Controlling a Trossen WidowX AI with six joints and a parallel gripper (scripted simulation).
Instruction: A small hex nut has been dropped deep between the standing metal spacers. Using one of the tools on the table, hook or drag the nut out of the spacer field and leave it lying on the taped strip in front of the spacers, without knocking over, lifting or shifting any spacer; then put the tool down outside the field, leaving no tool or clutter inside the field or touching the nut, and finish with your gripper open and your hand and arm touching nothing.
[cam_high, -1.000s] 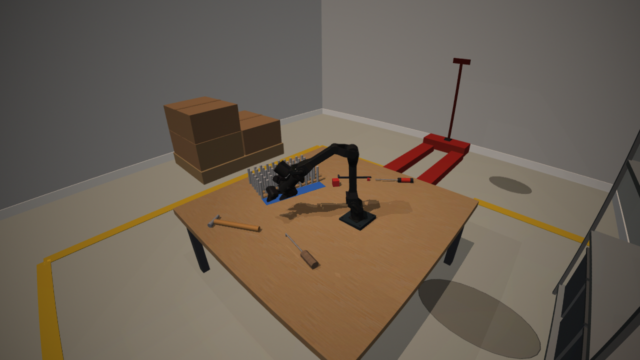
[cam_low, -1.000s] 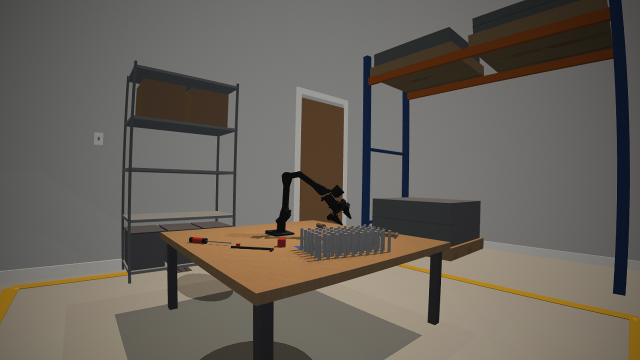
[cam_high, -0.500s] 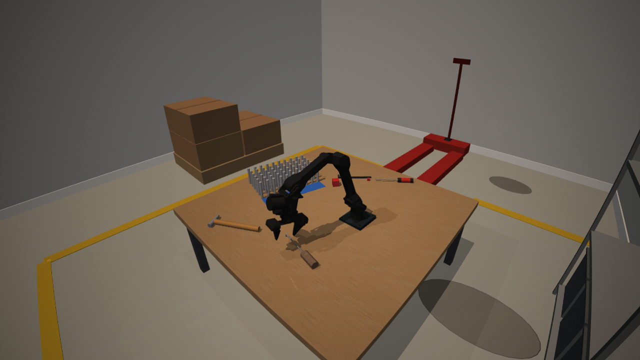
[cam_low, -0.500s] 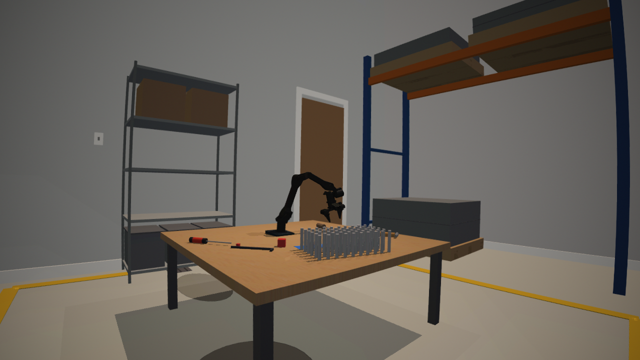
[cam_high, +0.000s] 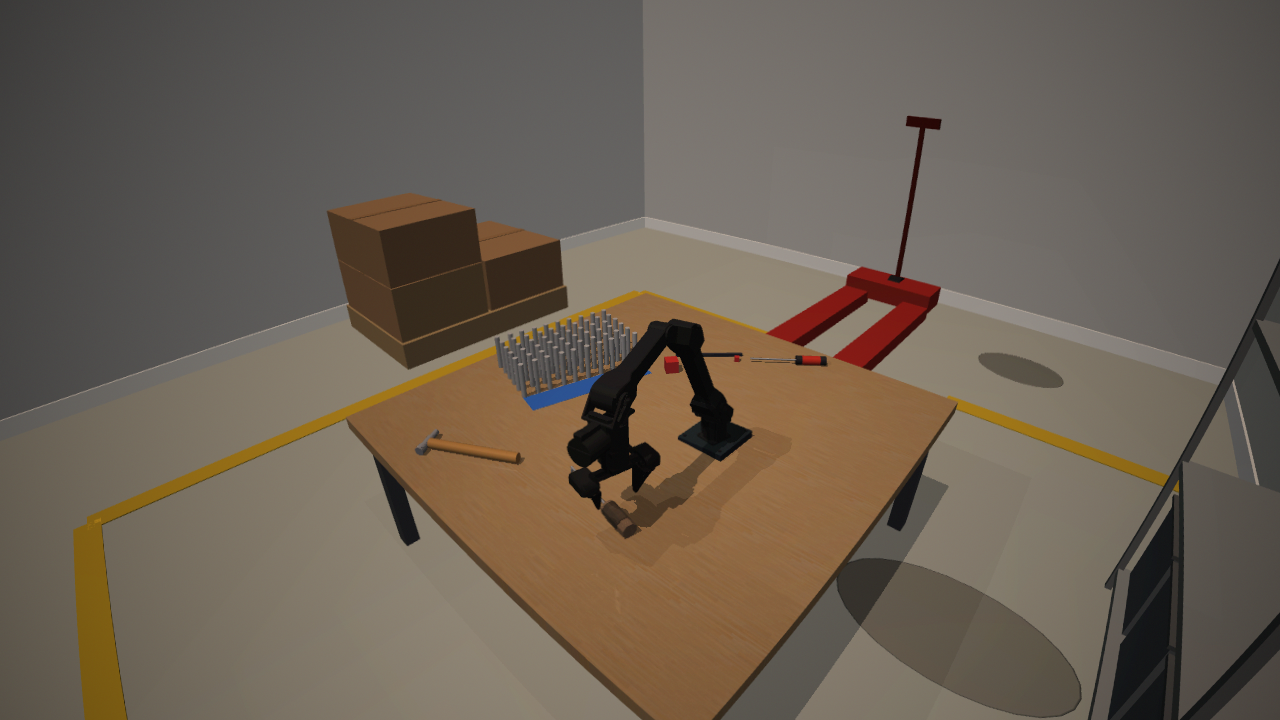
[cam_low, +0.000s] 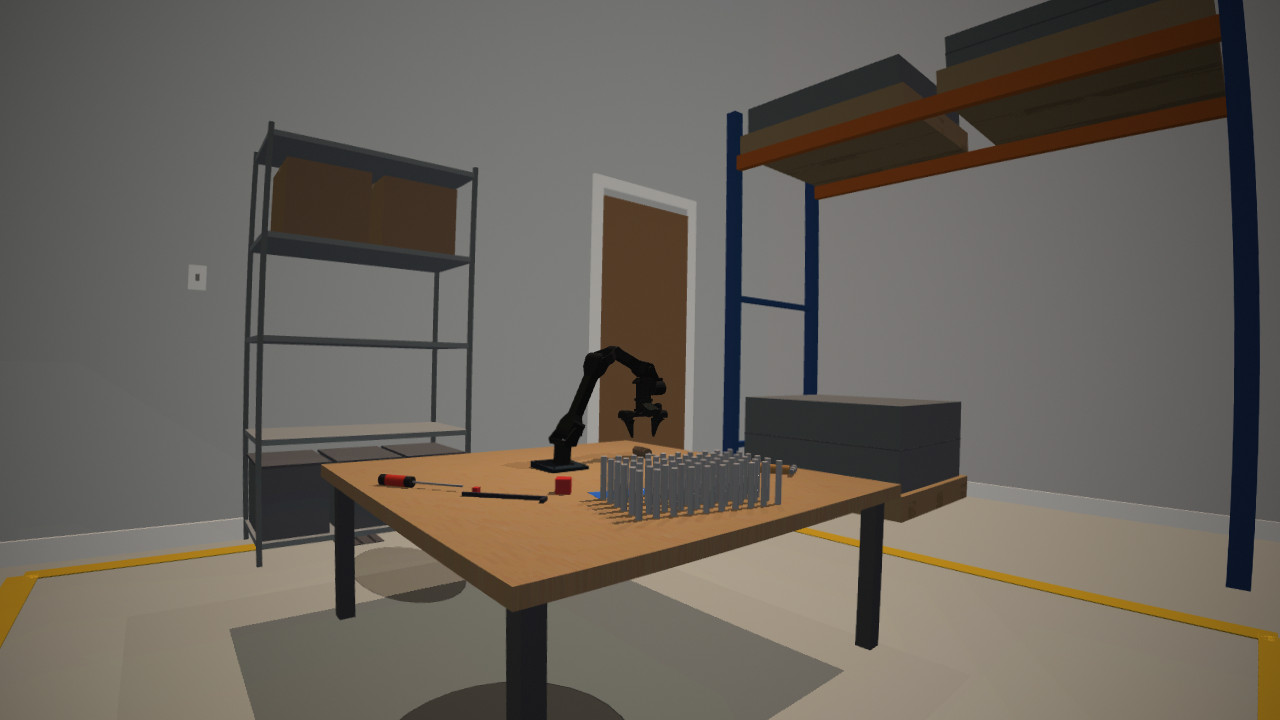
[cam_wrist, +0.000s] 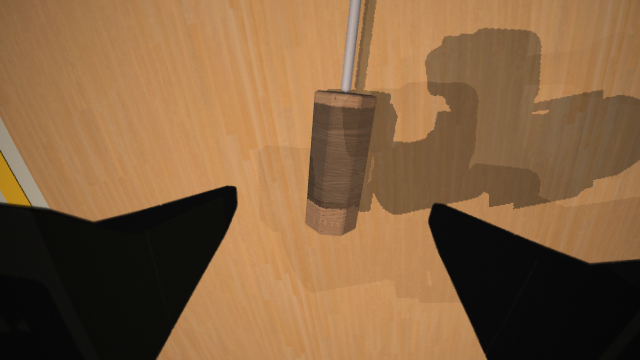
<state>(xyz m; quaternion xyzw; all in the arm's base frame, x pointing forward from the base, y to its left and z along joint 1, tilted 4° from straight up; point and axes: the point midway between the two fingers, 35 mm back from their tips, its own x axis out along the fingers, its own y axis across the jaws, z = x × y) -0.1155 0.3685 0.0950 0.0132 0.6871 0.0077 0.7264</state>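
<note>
Right now the hook tool is 110 mm ahead of my gripper tip and 60 mm below it. Also, from my gripper tip: red cube 510 mm to the right, 480 mm ahead, 50 mm below; then blue taped strip 550 mm ahead, 250 mm to the right, 70 mm below; then hex nut 720 mm ahead, 300 mm to the right, 70 mm below.
</note>
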